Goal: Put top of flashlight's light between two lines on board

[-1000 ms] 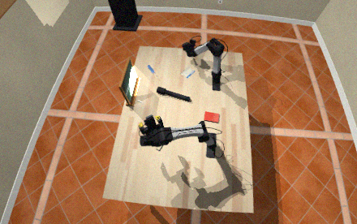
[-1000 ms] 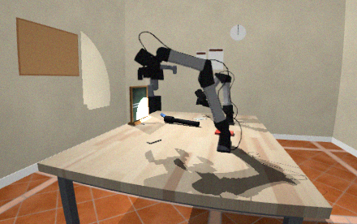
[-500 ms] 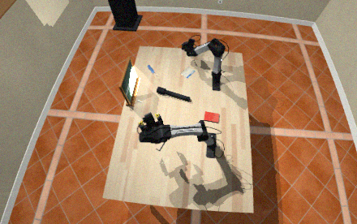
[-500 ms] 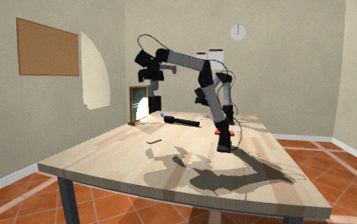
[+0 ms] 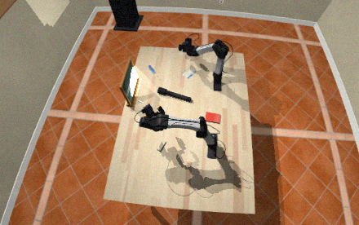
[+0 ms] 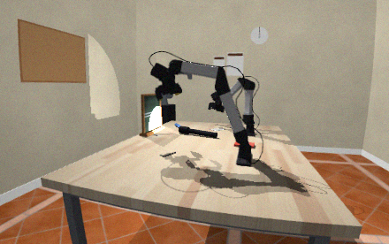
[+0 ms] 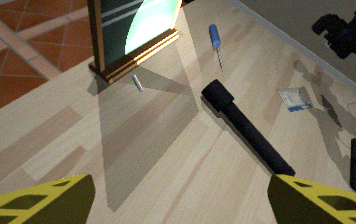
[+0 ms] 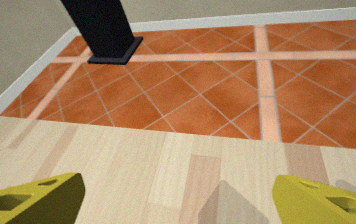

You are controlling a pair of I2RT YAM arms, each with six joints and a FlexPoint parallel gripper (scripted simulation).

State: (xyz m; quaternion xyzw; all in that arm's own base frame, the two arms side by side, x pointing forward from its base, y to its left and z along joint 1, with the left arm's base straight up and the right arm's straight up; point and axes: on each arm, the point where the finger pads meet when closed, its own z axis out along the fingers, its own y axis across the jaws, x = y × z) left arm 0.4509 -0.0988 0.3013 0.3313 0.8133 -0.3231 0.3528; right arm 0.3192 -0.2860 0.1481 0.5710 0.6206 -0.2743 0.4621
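Note:
Now: the green board 40 cm ahead of my right hand and 49 cm to the left of it. Round my right hand: flashlight head (13 cm ahead, 46 cm to the left, 12 cm below); then blue screwdriver (27 cm ahead, 25 cm to the left, 13 cm below); then white packet (6 cm behind, 20 cm to the left, 15 cm below).

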